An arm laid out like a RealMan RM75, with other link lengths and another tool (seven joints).
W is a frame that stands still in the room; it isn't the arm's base.
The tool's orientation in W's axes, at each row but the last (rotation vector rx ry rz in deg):
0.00, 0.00, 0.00
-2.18, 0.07, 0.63
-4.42, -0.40, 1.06
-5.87, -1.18, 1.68
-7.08, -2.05, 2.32
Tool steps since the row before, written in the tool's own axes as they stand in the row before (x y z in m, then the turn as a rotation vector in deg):
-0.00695, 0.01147, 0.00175, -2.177, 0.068, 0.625
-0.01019, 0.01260, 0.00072, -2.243, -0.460, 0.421
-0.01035, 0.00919, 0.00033, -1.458, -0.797, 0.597
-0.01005, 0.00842, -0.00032, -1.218, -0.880, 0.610
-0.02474, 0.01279, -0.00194, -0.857, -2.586, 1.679
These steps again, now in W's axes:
-0.00695, 0.01147, 0.00175, -2.177, 0.068, 0.625
-0.01033, 0.01251, 0.00025, -2.237, -0.468, 0.441
-0.01052, 0.00899, -0.00044, -1.448, -0.776, 0.648
-0.01027, 0.00803, -0.00137, -1.206, -0.850, 0.674
-0.02512, 0.01139, -0.00433, -0.821, -2.395, 1.957

